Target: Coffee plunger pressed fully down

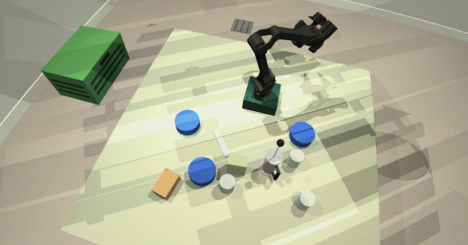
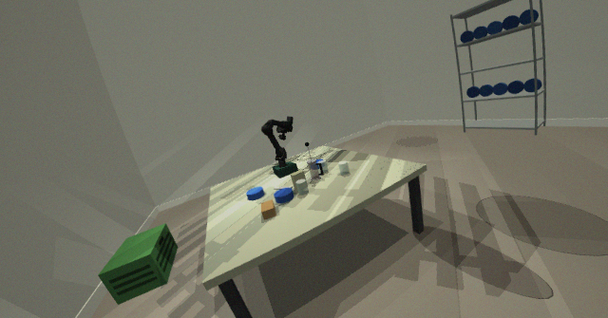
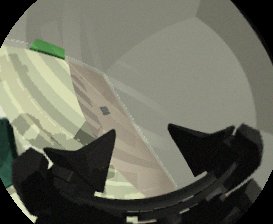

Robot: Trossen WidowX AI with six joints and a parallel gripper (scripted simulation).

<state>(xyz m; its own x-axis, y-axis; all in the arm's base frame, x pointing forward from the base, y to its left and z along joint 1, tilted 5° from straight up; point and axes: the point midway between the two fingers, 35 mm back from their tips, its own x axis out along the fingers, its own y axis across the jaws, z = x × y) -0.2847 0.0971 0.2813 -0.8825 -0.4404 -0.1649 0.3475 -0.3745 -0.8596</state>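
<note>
The coffee press is 67 cm ahead of my gripper tip, 8 cm to the left of it and 19 cm below it. From my gripper tip the other things lie so: pale block: 72 cm ahead, 7 cm to the right, 27 cm below.
</note>
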